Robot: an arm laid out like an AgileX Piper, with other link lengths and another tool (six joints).
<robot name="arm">
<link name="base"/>
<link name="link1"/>
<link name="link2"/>
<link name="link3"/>
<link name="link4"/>
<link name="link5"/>
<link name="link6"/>
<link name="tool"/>
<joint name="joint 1" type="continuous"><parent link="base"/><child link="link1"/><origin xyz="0 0 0.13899" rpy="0 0 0"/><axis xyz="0 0 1"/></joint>
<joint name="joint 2" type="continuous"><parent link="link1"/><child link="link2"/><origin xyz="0 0 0" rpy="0 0 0"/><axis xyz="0 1 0"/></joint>
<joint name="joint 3" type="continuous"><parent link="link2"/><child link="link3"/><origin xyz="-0.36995 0 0.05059" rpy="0 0 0"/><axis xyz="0 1 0"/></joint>
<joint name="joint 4" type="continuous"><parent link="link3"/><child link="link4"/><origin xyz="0.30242 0 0.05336" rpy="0 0 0"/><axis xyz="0.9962 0 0.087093"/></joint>
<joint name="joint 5" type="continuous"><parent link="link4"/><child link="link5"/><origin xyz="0 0 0" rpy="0 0 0"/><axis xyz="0 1 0"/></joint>
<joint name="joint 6" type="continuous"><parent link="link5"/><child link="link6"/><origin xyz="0.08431 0 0.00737" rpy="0 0 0"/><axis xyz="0.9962 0 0.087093"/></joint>
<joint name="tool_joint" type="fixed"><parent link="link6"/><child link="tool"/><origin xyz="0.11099 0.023 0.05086" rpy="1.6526 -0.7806 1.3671"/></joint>
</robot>
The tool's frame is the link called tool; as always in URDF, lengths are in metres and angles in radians. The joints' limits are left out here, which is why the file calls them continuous.
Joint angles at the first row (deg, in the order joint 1, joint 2, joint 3, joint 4, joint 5, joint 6):
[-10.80 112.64 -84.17 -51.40 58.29 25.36]
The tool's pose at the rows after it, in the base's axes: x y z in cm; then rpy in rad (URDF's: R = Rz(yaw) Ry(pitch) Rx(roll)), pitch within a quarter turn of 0, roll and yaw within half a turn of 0:
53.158, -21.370, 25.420, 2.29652, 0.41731, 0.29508
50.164, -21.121, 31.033, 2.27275, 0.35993, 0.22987
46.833, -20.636, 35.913, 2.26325, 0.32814, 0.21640
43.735, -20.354, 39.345, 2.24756, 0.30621, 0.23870
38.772, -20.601, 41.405, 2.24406, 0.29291, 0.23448
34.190, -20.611, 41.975, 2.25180, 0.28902, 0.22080
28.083, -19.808, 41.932, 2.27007, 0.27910, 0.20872
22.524, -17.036, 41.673, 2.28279, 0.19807, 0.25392
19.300, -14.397, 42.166, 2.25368, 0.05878, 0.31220
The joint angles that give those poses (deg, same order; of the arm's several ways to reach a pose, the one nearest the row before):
[-10.07 109.09 -84.13 -51.54 61.35 25.08]
[-9.81 102.63 -84.13 -50.19 65.75 24.83]
[-9.87 96.23 -84.04 -48.59 69.00 21.51]
[-10.61 90.34 -82.57 -47.68 69.27 17.57]
[-12.74 82.88 -78.05 -46.47 69.31 14.45]
[-14.76 76.46 -73.22 -45.25 69.62 12.41]
[-17.07 67.49 -66.53 -43.13 70.36 9.78]
[-17.78 56.07 -59.03 -38.98 68.74 7.32]
[-17.78 46.47 -53.86 -35.11 64.48 6.81]

